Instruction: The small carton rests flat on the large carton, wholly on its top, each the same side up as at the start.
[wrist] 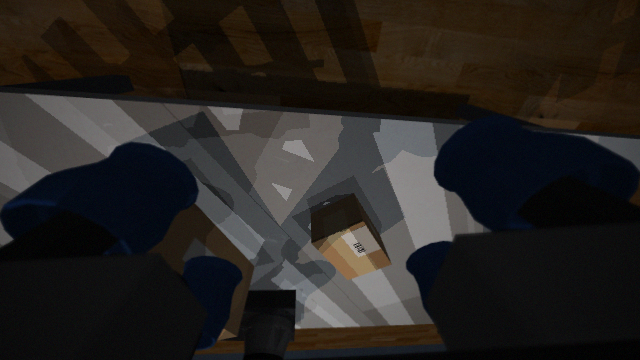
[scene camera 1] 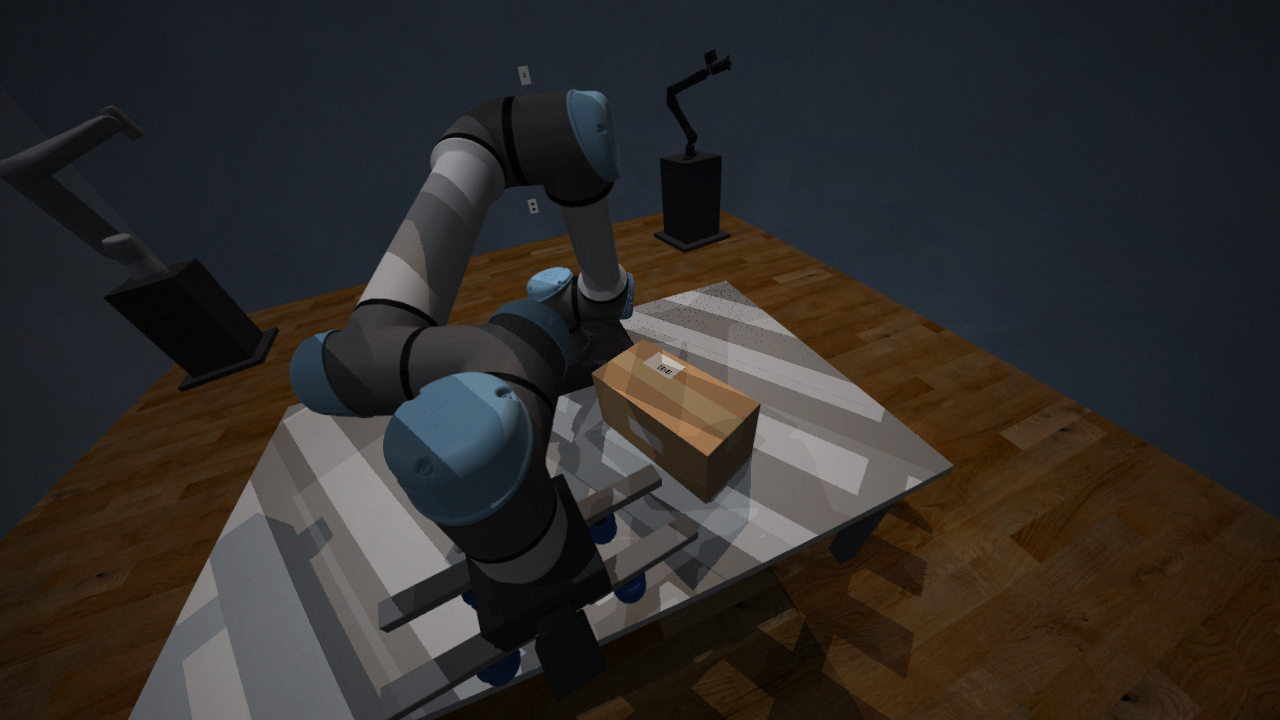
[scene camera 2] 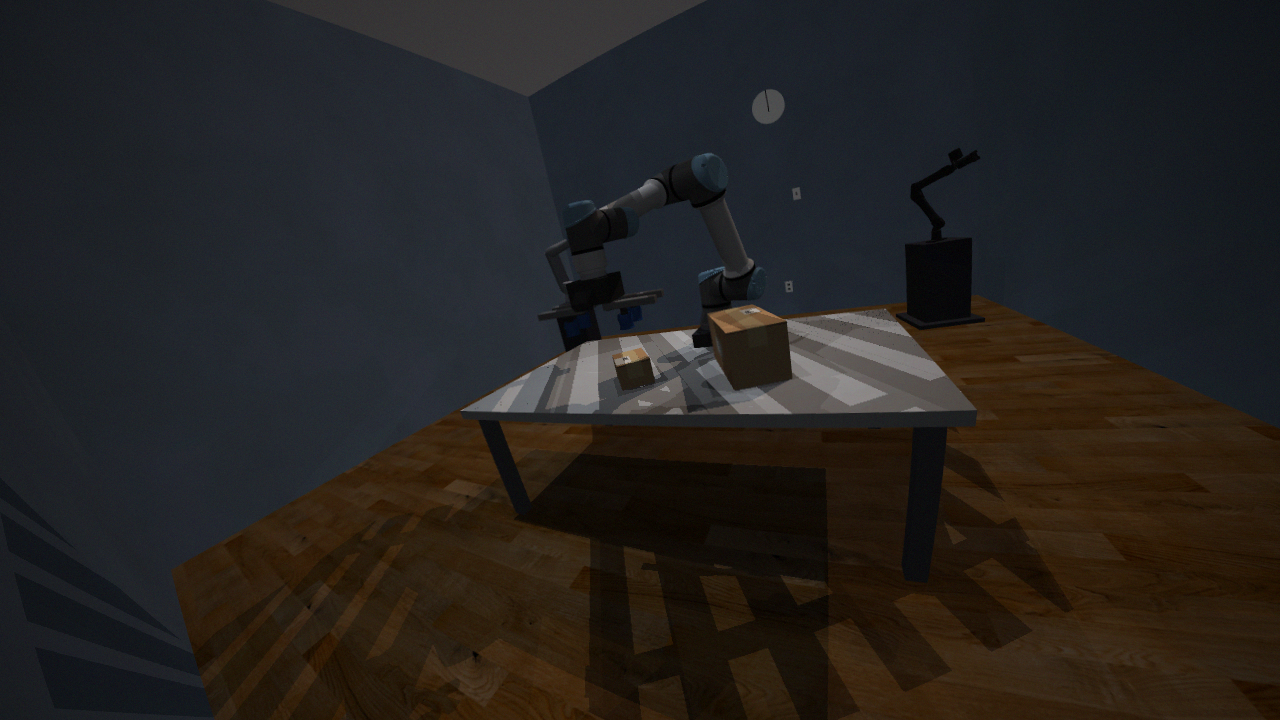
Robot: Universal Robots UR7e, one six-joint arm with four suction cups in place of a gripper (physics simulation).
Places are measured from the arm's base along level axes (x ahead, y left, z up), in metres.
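Pixels of known places: hand at its tool point: [wrist: 319, 228] [scene camera 2: 605, 327]; arm's base at its link origin: [wrist: 269, 325].
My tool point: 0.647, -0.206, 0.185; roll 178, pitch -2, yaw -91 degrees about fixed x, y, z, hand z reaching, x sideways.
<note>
For each thing: its middle in the pictures, then the offset to it from my tool point, as dx, dy, dz. Level surfaces: height alone.
- small carton at the middle of its body: [wrist: 350, 238] [scene camera 2: 632, 367] -0.264, -0.059, -0.197
- large carton at the middle of its body: [scene camera 1: 671, 413] [wrist: 172, 270] [scene camera 2: 744, 341] -0.260, +0.312, -0.159
- table at its surface level: dz -0.237
The small carton [scene camera 2: 633, 368] [wrist: 345, 255] sits on the table, label side up, apart from the large carton. It does not show in scene camera 1, where the arm and gripper cover part of the table. The large carton [scene camera 1: 673, 407] [scene camera 2: 753, 351] [wrist: 220, 245] is a longer, taller brown box, resting flat on the table with a white label on top. Its top is bare. My gripper [scene camera 1: 550, 595] [scene camera 2: 604, 320], with four blue suction cups, hangs well above the table, open and holding no carton. In the wrist view the small carton lies between the left and right cups, far below them.
The table [scene camera 1: 805, 447] [scene camera 2: 859, 367] [wrist: 422, 195] carries the arm's base beside the large carton. The table's edge crosses the upper part of the wrist view, with wooden floor beyond. Two pedestals [scene camera 1: 691, 197] [scene camera 1: 192, 317] with other arms stand off the table.
</note>
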